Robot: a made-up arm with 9 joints.
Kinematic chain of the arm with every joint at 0, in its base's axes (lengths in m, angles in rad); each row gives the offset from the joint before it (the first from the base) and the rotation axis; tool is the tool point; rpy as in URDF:
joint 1: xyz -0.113 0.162 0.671 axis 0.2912 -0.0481 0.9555
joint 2: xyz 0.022 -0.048 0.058 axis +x
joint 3: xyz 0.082 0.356 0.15 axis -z
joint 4: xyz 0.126 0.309 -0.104 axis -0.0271 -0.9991 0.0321
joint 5: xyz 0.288 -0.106 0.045 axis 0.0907 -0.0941 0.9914
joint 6: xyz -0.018 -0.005 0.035 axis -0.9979 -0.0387 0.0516
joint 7: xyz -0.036 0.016 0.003 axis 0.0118 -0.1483 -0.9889
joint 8: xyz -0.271 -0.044 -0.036 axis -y
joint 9: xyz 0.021 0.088 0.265 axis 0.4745 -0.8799 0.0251
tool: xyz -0.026 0.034 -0.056 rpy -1.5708 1.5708 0
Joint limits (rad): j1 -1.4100..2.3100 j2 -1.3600..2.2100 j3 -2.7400..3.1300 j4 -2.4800..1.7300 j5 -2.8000..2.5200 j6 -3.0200..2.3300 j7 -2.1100..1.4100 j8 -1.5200..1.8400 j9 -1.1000..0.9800
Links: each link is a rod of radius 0.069 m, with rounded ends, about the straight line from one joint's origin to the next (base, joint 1, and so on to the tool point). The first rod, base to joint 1, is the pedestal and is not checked.
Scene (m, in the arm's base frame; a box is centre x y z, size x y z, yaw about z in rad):
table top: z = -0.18
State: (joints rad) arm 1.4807 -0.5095 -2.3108 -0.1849 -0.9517 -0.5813 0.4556 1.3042 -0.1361
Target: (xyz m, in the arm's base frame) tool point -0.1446 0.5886 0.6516
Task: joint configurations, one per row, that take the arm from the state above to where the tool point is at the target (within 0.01 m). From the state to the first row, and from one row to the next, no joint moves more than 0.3 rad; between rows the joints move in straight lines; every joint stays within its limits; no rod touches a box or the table.
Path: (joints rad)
1: 1.3005 -0.5315 -2.2948 -0.1802 -0.6977 -0.5594 0.2562 1.2828 -0.1531
2: 1.1202 -0.5536 -2.2789 -0.1756 -0.4438 -0.5376 0.0567 1.2613 -0.1702
3: 0.9400 -0.5756 -2.2629 -0.1709 -0.1898 -0.5157 -0.1427 1.2399 -0.1872
4: 0.7597 -0.5976 -2.2469 -0.1663 0.0641 -0.4939 -0.3421 1.2185 -0.2042
5: 0.5795 -0.6196 -2.2309 -0.1616 0.3181 -0.4720 -0.5415 1.1971 -0.2213

